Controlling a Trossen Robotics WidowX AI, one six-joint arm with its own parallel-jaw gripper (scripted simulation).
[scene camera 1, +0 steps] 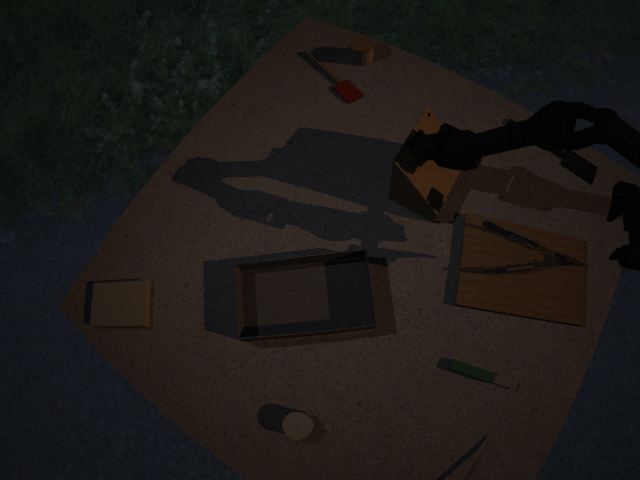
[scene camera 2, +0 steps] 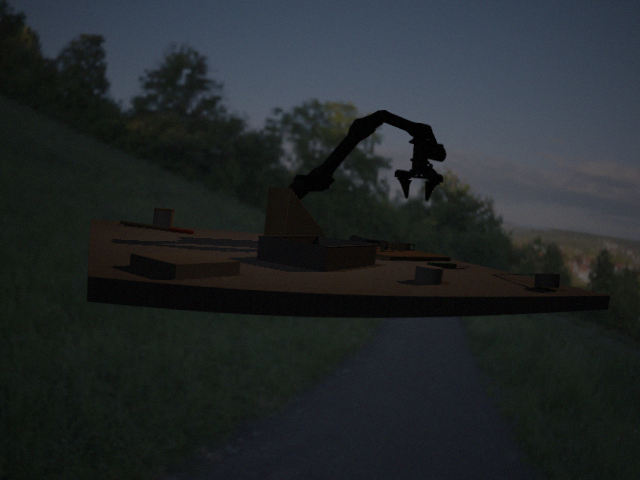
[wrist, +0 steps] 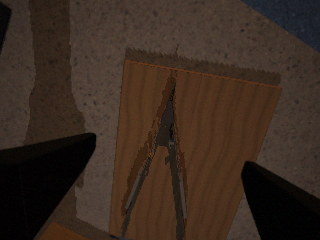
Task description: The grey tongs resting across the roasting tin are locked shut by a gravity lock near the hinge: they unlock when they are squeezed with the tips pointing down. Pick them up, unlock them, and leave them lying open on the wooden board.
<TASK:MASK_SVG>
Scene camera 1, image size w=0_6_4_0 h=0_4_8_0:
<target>green marker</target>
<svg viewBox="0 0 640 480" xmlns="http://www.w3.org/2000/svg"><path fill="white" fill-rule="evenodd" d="M451 360L449 370L465 374L477 380L488 383L493 382L516 390L519 383L497 376L488 370L486 371L458 360Z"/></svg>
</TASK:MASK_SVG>
